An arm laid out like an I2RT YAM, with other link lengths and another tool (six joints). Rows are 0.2 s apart.
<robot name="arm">
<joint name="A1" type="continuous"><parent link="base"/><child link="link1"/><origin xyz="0.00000 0.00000 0.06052"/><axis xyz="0 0 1"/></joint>
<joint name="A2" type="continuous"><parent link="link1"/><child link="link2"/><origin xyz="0.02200 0.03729 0.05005"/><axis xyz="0 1 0"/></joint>
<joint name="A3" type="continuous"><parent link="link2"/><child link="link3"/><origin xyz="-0.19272 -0.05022 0.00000"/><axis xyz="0 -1 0"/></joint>
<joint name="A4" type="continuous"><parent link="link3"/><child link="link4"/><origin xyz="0.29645 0.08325 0.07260"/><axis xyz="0 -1 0"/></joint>
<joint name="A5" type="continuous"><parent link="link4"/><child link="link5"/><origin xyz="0.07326 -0.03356 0.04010"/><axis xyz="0 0 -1"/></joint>
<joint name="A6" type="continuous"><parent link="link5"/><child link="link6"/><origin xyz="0.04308 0.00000 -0.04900"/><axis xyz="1 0 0"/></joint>
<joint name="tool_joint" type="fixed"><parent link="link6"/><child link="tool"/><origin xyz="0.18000 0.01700 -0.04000" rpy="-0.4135 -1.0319 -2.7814"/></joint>
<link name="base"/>
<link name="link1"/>
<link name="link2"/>
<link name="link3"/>
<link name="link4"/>
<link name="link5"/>
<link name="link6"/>
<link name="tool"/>
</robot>
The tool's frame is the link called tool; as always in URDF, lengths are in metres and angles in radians. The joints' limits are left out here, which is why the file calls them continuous.
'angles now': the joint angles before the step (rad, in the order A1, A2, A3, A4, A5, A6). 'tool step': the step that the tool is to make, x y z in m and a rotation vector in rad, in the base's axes. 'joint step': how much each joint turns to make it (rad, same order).
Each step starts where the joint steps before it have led.
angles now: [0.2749, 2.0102, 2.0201, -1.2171, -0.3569, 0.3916]
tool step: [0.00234, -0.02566, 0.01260, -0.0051, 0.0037, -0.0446]
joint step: [-0.0554, -0.0359, 0.0000, -0.0450, 0.0000, -0.0123]
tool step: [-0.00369, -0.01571, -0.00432, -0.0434, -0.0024, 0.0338]
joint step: [-0.0179, -0.0023, 0.0000, -0.0317, 0.0233, -0.0670]
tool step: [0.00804, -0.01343, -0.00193, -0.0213, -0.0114, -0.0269]
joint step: [-0.0225, 0.0001, 0.0000, 0.0061, 0.0233, -0.0035]
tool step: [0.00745, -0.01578, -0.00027, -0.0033, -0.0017, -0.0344]
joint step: [-0.0366, -0.0001, 0.0000, 0.0001, 0.0026, -0.0034]
